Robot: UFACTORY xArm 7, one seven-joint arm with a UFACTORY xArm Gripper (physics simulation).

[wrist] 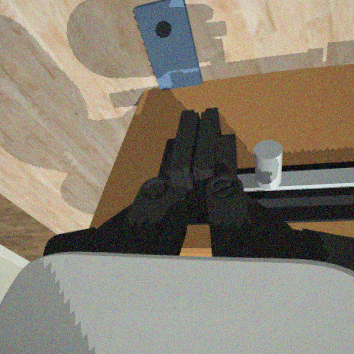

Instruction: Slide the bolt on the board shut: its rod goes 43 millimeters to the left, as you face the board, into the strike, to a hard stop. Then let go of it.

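Frame: origin at the arm's base, x ahead, y left, z up, level; centimetres.
Seen in the pictures: gripper, between the fingertips: [204, 133].
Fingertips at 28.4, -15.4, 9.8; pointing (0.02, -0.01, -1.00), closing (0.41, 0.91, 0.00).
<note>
Offsets run from my fingertips to a thing's top centre, as dx, dy, dz. "pt": to the spot under its first point. Level surfaces: height alone.
The bolt's light grey rod {+5.1, +3.3, +1.2} [320, 179] lies in a dark channel on the orange-brown board {+6.6, +2.7, +4.2} [295, 105], at the right of the wrist view. A pale cylindrical knob {+2.8, +2.0, +1.3} [268, 165] stands up from the rod. My gripper [204, 133] is shut and empty, its black fingertips over the board to the left of the knob, with a gap between them in the view. The fingers hide part of the board and the left end of the channel. I cannot tell the strike apart.
A blue plate {pt -0.6, -3.6, -12.2} [175, 52] with a dark round hole is beyond the board's far edge, at the upper middle. The wood-patterned table top {dz -13.0} [270, 25] shows around the board, with grey shadows on it. The board's left edge runs down beside the gripper.
</note>
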